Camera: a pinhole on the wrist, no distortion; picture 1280 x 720 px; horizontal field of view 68.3 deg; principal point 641.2 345.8 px. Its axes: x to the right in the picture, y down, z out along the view. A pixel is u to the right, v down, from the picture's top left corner.
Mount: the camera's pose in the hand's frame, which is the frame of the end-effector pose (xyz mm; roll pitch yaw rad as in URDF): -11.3 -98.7 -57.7 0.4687 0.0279 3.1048
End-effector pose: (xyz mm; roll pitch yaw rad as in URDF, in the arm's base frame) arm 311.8 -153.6 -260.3 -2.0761 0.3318 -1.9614
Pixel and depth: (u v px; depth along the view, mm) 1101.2 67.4 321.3
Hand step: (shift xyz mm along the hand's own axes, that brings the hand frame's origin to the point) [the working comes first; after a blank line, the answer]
In the camera's frame: 156.6 -94.8 321.3

-166.1 136.9 181.7
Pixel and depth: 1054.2 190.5 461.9
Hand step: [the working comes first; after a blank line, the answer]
In the camera's frame: 202.2 -76.0 461.9

-213.6 185.4 314.3
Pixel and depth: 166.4 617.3 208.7
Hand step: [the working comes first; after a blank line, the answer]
In the camera's frame: -105.0 60.1 208.7

89.2 -61.7 158.5
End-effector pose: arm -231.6 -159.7 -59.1 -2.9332 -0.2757 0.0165
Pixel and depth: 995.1 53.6 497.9
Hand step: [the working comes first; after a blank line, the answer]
In the camera's frame: 186.8 -154.2 497.9

-195.0 270.8 311.5
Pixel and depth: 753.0 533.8 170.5
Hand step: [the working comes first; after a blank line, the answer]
In the camera's frame: 20.2 34.0 170.5

-34.4 -51.1 109.1
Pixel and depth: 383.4 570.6 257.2
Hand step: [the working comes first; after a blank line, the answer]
In the camera's frame: -70.3 61.3 257.2

54.0 -39.5 201.3
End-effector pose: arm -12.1 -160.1 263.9 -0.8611 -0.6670 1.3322
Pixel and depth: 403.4 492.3 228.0
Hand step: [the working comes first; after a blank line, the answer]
In the camera's frame: -57.5 35.4 228.0

42.6 -29.2 163.2
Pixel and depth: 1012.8 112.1 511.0
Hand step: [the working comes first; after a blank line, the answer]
In the camera's frame: 201.3 -126.6 511.0

-210.8 252.6 335.2
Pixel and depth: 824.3 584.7 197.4
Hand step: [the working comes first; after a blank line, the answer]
In the camera's frame: 38.3 50.0 197.4

-53.5 -52.5 139.8
